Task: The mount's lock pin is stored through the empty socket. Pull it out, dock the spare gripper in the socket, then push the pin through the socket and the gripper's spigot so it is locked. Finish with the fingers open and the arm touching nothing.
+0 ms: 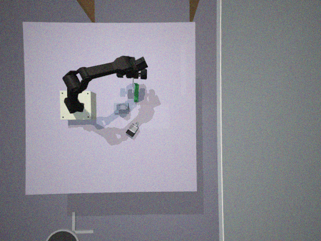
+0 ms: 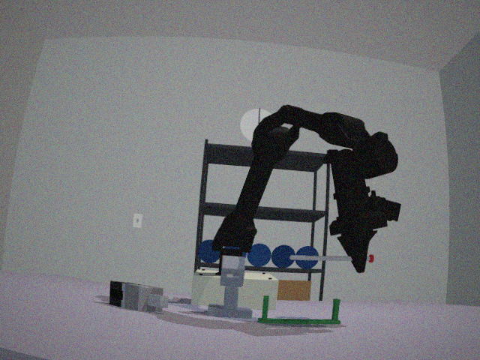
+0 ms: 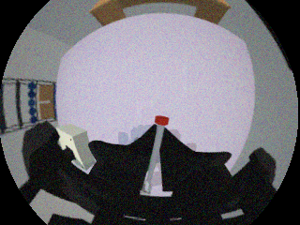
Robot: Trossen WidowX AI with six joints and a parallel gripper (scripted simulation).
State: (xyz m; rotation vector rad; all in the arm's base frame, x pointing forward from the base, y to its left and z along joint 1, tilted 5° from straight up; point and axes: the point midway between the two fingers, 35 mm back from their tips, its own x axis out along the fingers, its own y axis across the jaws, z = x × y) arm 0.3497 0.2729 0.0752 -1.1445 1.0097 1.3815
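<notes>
Now: gripper tip 100 mm to the left of the green cradle, 70 mm above it and 20 mm short of it. From my gripper tip the other things lie so: black spare gripper: 370 mm to the right, 70 mm below, 40 mm ahead; then socket: 230 mm to the right, 60 mm behind, 40 mm below.
</notes>
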